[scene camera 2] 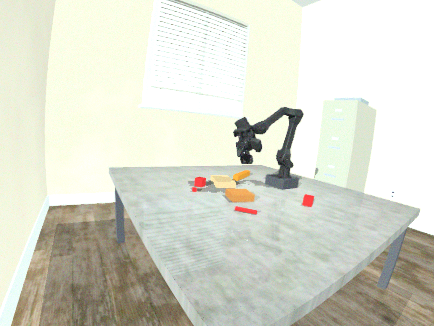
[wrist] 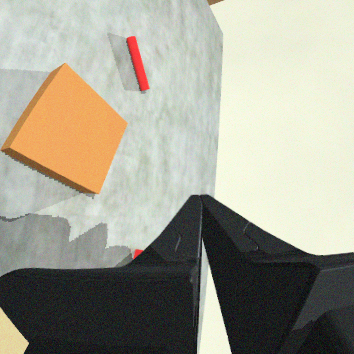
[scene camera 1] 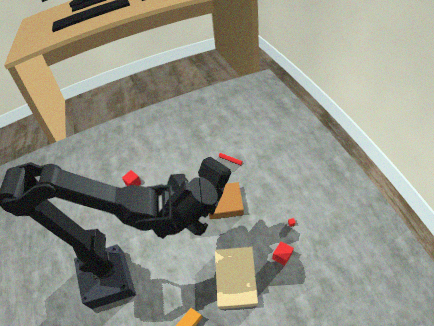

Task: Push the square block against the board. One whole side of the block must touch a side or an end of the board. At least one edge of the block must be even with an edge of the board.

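Pixels of known places: gripper, between the fingertips: (scene camera 2: 238, 156) (wrist: 198, 202) (scene camera 1: 222, 186); arm's base, origin of its link: (scene camera 2: 284, 177) (scene camera 1: 102, 265).
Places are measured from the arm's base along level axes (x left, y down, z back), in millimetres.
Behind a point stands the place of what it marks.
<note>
The orange square block (scene camera 1: 232, 199) {x 93, y 27, z -403 mm} (scene camera 2: 240, 195) {x 150, y 28, z -410 mm} (wrist: 65, 130) {x 102, y 27, z -368 mm} lies flat on the grey table. The pale cream rectangular board (scene camera 1: 236, 277) {x -134, y 27, z -329 mm} (scene camera 2: 223, 182) {x -59, y 29, z -366 mm} (wrist: 7, 337) {x -84, y 27, z -345 mm} lies flat, apart from the block, with a strip of table between them; in the wrist view a corner of it shows at bottom left. In scene camera 1 the block is above the board's short end, and their facing edges look roughly parallel. My gripper (scene camera 1: 201, 230) (scene camera 2: 246, 160) (wrist: 198, 202) {x 46, y -118, z -368 mm} is shut and empty, raised above the table and touching neither. The arm hides the block's left part in scene camera 1.
A red cube (scene camera 1: 283, 253) {x -123, y 16, z -462 mm} (scene camera 2: 200, 182) {x -95, y 33, z -475 mm} and a tiny red cube (scene camera 1: 292, 222) {x -38, y 41, z -533 mm} (scene camera 2: 194, 189) {x -26, y 46, z -537 mm} lie beyond the board's far long side. A red rod (scene camera 1: 230, 159) {x 250, y 45, z -456 mm} (scene camera 2: 246, 210) {x 262, y 47, z -460 mm} (wrist: 138, 64) {x 251, y 44, z -455 mm} lies past the block. Another red cube (scene camera 1: 131, 178) {x 277, y 16, z -136 mm} (scene camera 2: 308, 200) {x 298, y 31, z -148 mm} and an orange bar (scene camera 1: 189, 318) {x -199, y 25, z -184 mm} (scene camera 2: 242, 175) {x -213, y 35, z -136 mm} lie farther off.
</note>
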